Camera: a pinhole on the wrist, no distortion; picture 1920 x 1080 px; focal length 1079.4 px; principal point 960.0 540.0 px. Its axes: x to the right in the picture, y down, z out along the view. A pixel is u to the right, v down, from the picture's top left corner.
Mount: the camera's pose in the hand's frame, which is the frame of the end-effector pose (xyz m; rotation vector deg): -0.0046 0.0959 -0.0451 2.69 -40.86 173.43
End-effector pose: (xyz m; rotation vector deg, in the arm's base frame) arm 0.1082 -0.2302 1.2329 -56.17 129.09 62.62
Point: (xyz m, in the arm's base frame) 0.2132 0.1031 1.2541
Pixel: 1809 111
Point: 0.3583 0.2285 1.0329
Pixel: 1390 400
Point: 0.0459 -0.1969 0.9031
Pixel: 163 704
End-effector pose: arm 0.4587 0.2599 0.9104 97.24 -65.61 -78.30
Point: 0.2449 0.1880 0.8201
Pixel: 649 412
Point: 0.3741 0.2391 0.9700
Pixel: 1048 180
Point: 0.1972 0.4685 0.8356
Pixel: 1497 629
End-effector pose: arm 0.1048 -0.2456 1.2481 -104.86 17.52 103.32
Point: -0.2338 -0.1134 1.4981
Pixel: 1629 268
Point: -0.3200 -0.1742 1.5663
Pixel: 1863 34
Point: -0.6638 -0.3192 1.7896
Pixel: outside the picture
